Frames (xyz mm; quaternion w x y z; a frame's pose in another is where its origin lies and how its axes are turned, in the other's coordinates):
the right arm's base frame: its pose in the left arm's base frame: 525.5 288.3 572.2 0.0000 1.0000 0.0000 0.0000
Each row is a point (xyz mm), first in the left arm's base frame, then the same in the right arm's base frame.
Working: the left arm's base frame: its pose in the right arm's base frame: -525.5 288.3 572.2 0.0000 1.0000 0.0000 0.0000

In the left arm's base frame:
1: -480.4 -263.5 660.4
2: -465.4 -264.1 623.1
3: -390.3 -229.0 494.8
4: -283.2 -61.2 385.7
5: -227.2 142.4 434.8
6: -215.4 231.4 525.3
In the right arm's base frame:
1: -1005.9 551.8 -88.2
2: -990.9 552.4 -50.9
3: -915.8 517.3 77.4
4: -808.7 349.5 186.5
5: -752.7 145.9 137.4
6: -740.9 56.9 46.9

